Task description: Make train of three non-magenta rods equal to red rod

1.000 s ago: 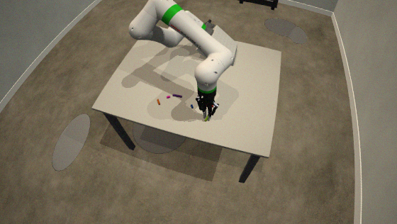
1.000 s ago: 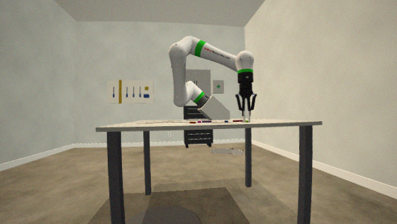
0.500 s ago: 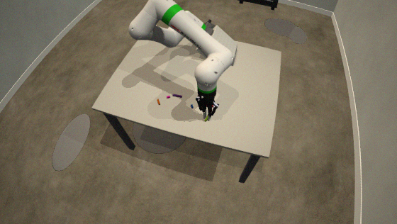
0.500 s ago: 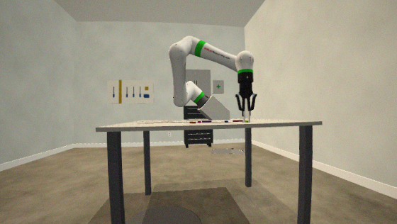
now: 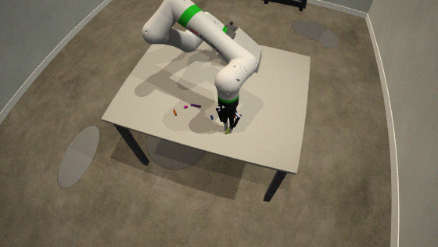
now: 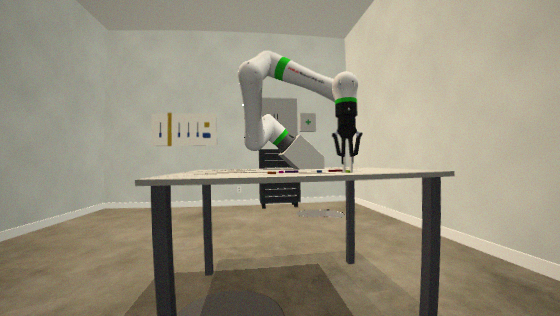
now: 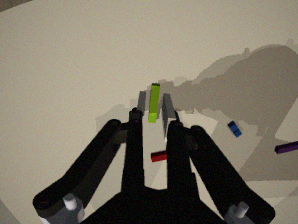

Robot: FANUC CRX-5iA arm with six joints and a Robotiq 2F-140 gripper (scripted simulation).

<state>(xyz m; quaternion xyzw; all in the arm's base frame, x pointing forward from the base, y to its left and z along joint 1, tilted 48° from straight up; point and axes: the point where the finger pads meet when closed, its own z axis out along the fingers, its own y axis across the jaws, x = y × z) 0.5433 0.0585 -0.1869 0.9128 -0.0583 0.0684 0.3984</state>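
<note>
Right now my hand is 30 mm above the lime rod. Round my hand: magenta rod (70 mm behind, 280 mm to the right, 30 mm below); then purple rod (90 mm behind, 230 mm to the right, 30 mm below); then red rod (80 mm behind, 30 mm to the right, 30 mm below).
</note>
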